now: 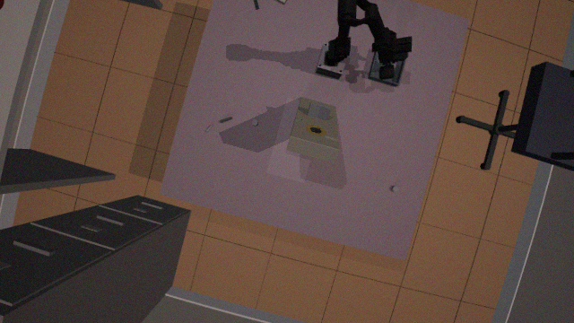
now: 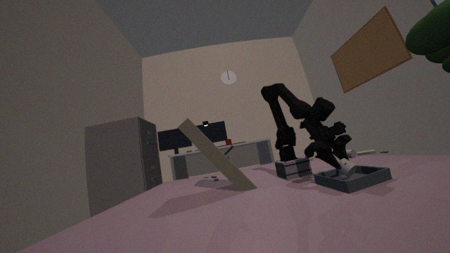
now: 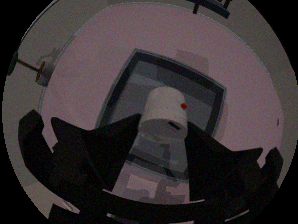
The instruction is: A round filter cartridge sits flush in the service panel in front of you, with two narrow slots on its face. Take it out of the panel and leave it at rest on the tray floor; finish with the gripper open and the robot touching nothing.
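The round filter cartridge lies right at my gripper tip. Round my gripper tip: grey tray: 4 cm below, 1 cm to the left; then service panel: 35 cm ahead, 34 cm to the right, 13 cm above.
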